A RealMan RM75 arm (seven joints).
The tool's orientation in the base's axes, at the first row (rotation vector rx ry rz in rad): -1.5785 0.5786 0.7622
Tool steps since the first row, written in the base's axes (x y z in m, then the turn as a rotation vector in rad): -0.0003 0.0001 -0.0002 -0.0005 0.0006 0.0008; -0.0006 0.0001 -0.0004 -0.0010 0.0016 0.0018; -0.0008 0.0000 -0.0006 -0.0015 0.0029 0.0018; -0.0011 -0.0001 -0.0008 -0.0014 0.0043 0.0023; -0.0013 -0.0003 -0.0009 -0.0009 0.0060 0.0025; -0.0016 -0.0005 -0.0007 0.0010 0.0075 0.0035; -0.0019 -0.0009 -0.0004 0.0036 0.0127 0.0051; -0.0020 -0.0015 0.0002 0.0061 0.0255 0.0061; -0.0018 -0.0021 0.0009 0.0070 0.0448 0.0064; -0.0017 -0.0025 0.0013 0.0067 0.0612 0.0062; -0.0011 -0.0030 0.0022 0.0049 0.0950 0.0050; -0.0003 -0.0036 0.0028 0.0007 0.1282 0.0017; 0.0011 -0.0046 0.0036 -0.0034 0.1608 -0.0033
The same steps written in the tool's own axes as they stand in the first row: 0.0000 0.0003 0.0002 -0.0009 -0.0002 0.0006; -0.0001 0.0007 0.0002 -0.0019 -0.0007 0.0016; -0.0001 0.0010 0.0002 -0.0022 -0.0005 0.0030; -0.0001 0.0014 0.0001 -0.0024 -0.0011 0.0043; -0.0002 0.0016 -0.0001 -0.0021 -0.0019 0.0059; -0.0006 0.0017 -0.0002 -0.0015 -0.0041 0.0071; -0.0010 0.0018 -0.0006 -0.0007 -0.0079 0.0117; -0.0016 0.0016 -0.0012 0.0009 -0.0123 0.0239; -0.0020 0.0010 -0.0019 0.0023 -0.0160 0.0429; -0.0022 0.0008 -0.0023 0.0032 -0.0180 0.0591; -0.0025 -0.0002 -0.0029 0.0048 -0.0208 0.0928; -0.0025 -0.0011 -0.0037 0.0064 -0.0204 0.1264; -0.0022 -0.0025 -0.0049 0.0093 -0.0189 0.1595
